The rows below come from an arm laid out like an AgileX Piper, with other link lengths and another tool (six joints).
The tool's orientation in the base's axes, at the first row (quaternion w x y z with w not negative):
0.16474, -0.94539, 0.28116, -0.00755
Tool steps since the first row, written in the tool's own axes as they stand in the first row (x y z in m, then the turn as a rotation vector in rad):
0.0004, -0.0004, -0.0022, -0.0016, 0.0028, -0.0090
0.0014, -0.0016, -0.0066, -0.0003, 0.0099, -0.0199
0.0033, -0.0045, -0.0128, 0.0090, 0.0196, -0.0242
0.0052, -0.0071, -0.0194, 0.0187, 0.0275, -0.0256
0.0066, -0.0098, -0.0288, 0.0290, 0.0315, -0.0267
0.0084, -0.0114, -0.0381, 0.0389, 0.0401, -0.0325
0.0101, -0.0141, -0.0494, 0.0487, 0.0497, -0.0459
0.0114, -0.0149, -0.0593, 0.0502, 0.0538, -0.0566
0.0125, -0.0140, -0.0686, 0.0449, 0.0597, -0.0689
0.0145, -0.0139, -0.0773, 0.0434, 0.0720, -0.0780
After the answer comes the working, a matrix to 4 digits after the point.
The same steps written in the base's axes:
0.0003, -0.0006, 0.0022, -0.0038, -0.0041, 0.0078
0.0013, -0.0015, 0.0066, -0.0076, -0.0138, 0.0157
0.0038, -0.0022, 0.0133, -0.0054, -0.0277, 0.0160
0.0061, -0.0031, 0.0202, -0.0015, -0.0395, 0.0141
0.0077, -0.0047, 0.0298, 0.0049, -0.0485, 0.0130
0.0090, -0.0072, 0.0390, 0.0081, -0.0623, 0.0150
0.0107, -0.0095, 0.0504, 0.0098, -0.0793, 0.0239
0.0111, -0.0126, 0.0599, 0.0077, -0.0866, 0.0326
0.0106, -0.0167, 0.0683, -0.0012, -0.0922, 0.0428
0.0113, -0.0205, 0.0763, -0.0099, -0.1039, 0.0476

The tool's axes in the first row as the columns of a matrix, in the base's axes (rounded; the answer above uses it unrounded):
0.8418, -0.5291, 0.1069
-0.5341, -0.7876, 0.3072
-0.0784, -0.3157, -0.9456

